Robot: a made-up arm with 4 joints.
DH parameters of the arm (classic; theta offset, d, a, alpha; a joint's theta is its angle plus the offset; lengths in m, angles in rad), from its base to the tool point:
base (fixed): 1.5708 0.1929 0 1.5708
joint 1: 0 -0.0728 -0.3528 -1.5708
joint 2: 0 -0.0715 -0.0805 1.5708
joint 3: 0 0.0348 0.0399 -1.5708
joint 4: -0.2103 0 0.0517 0
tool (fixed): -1.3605 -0.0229 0 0
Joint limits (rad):
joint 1: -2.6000..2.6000
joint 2: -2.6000..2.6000
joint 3: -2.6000..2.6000
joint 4: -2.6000..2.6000
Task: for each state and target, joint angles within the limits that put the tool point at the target. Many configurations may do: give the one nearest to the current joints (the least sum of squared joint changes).
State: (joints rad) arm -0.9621 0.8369 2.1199 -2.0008
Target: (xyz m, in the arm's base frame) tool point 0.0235 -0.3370 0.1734
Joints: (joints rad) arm -0.1036 0.9088 2.0789 -2.0505
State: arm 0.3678 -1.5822 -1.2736 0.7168
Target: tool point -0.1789 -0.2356 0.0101
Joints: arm 0.2028 -2.2512 -2.0336 0.9353
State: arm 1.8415 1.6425 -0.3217 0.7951
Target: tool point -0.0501 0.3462 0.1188
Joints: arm 2.4977 1.7042 -0.7151 0.3394
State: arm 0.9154 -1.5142 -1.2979 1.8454
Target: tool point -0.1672 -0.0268 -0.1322
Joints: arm 1.1575 -1.8499 -1.5578 1.8911
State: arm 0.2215 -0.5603 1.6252 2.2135
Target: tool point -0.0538 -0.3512 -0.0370
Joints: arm 0.4653 0.4496 1.9979 2.2718
